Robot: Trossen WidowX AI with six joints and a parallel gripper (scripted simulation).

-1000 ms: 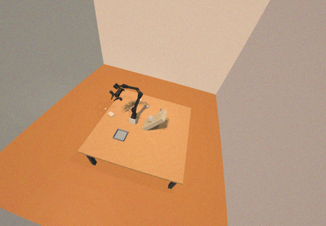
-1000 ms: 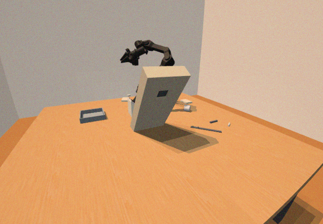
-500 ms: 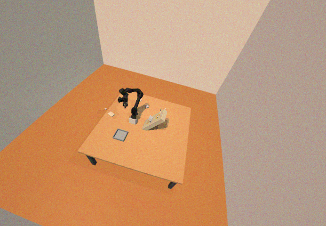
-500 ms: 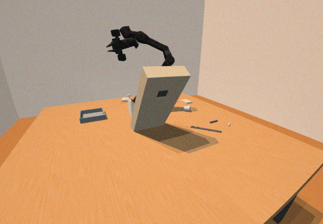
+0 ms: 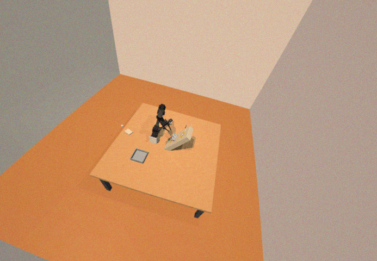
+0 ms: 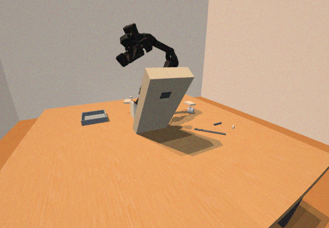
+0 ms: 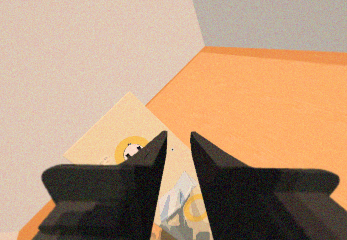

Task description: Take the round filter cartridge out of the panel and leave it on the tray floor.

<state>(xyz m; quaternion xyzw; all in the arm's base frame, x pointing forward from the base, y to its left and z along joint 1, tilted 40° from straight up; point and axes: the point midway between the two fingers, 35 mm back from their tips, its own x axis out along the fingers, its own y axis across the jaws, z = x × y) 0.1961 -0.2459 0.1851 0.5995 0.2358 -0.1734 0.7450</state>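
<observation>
Right now the white round filter cartridge is 140 mm ahead of my gripper tip, 110 mm below it and 90 mm to the left of it. Round my gripper tip: white spool (440 mm to the left, 340 mm below, 140 mm behind); grey tray (350 mm below, 280 mm behind, 210 mm to the right); beige service panel (180 mm below, 90 mm to the left, 90 mm ahead).
</observation>
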